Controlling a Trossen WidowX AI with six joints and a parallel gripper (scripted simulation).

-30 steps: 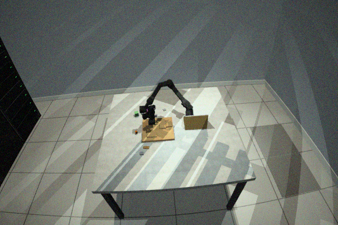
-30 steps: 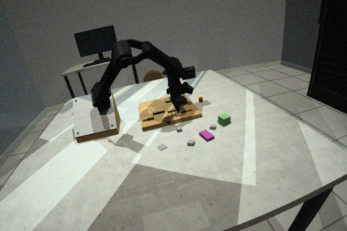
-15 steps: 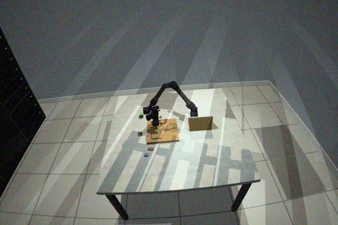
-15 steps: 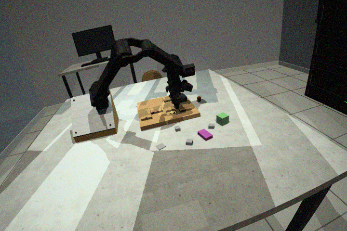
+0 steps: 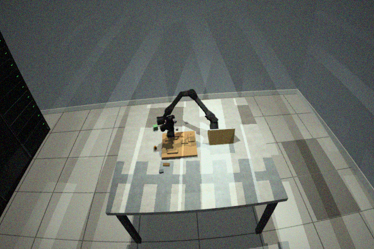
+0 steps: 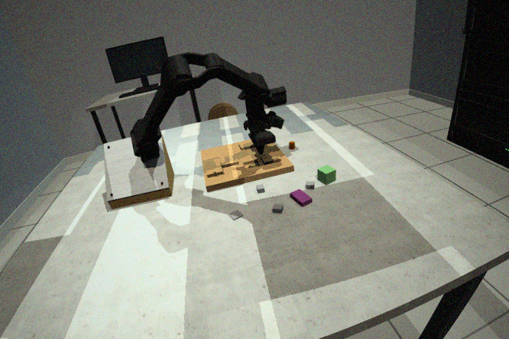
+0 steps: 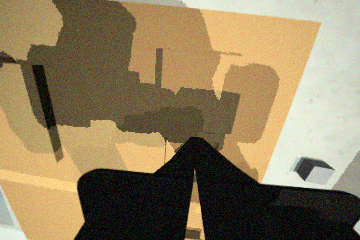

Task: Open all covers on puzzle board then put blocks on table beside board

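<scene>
Now: the tan puzzle board 70 mm behind my gripper tip, 80 mm to the left of it and 30 mm below it. Round my gripper tip: magenta block: 40 mm ahead, 240 mm to the right, 40 mm below; then green cube: 150 mm ahead, 180 mm to the right, 30 mm below; then orange cylinder: 150 mm ahead, 80 mm to the left, 40 mm below.
</scene>
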